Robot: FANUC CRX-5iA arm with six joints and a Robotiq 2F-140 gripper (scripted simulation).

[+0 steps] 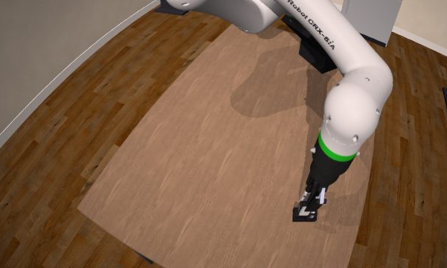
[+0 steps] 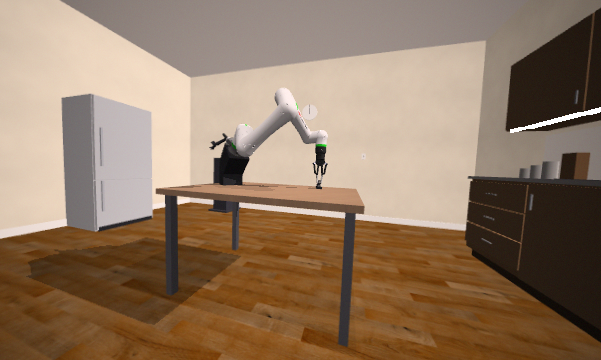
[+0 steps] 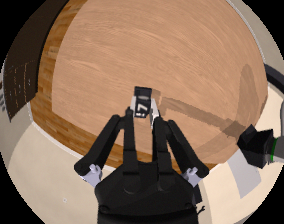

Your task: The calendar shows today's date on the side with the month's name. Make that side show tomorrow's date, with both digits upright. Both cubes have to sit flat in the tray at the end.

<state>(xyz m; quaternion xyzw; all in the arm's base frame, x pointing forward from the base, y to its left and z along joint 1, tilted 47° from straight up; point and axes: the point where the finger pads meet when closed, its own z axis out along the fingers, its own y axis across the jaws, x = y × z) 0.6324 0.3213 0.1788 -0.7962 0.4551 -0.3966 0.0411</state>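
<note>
Right now my hand is 10 mm past the black tray, 20 mm to the right of it and 80 mm above it.
</note>
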